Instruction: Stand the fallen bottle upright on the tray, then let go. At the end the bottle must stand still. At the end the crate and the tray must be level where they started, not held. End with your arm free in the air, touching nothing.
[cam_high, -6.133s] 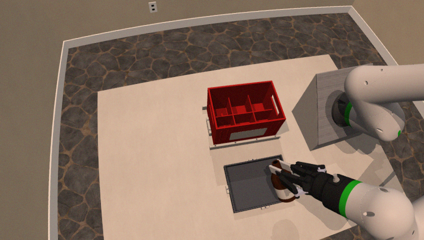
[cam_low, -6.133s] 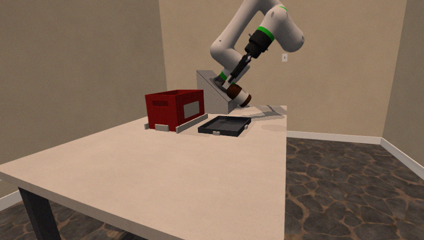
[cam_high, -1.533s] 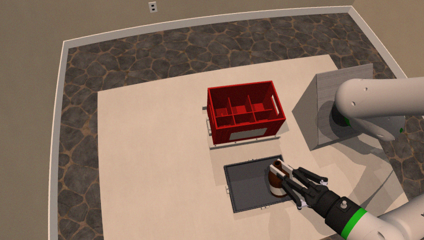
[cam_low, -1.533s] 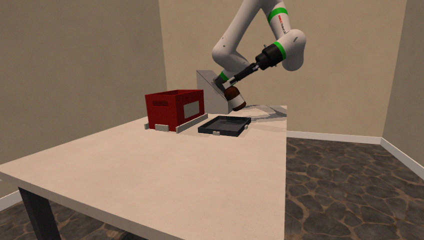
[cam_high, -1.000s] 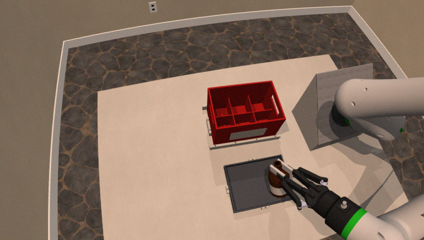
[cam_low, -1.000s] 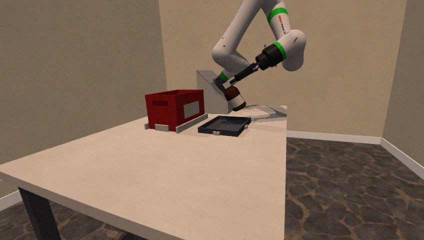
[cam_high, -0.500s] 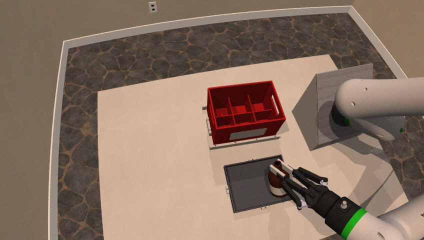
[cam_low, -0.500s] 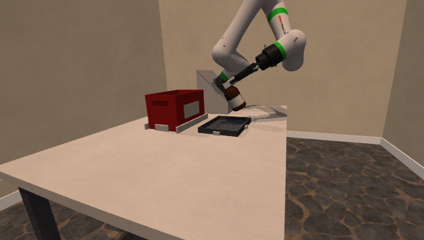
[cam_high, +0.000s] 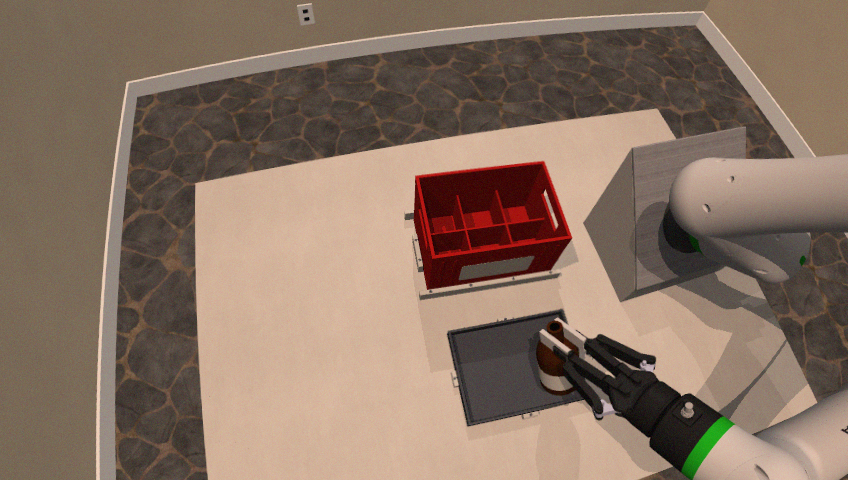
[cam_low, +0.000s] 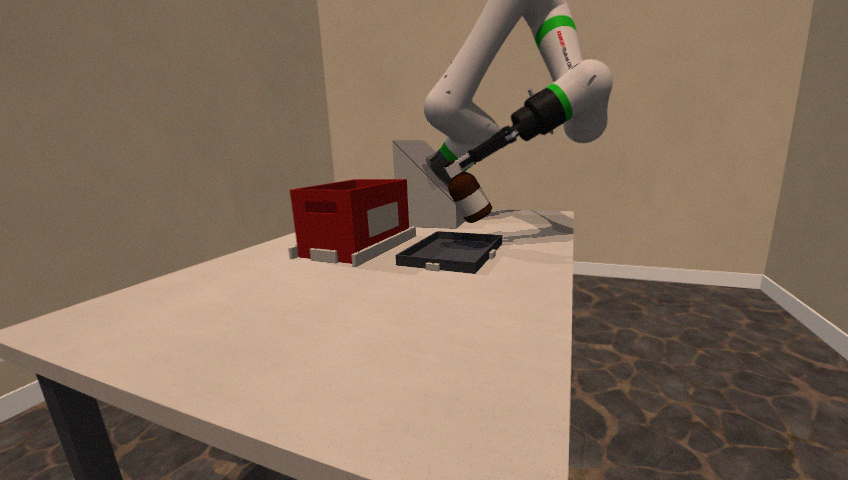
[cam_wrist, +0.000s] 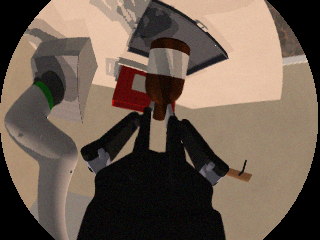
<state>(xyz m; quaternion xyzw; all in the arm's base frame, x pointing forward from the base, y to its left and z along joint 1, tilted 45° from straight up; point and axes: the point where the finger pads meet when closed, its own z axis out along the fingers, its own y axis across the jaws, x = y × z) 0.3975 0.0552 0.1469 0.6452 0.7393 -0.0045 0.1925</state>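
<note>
The brown bottle lies 6 cm below my hand and 1 cm to the left of it. The rest, counted from my hand: red crate: 29 cm to the right, 13 cm below; dark grey tray: 20 cm below, 3 cm ahead, 1 cm to the right.
</note>
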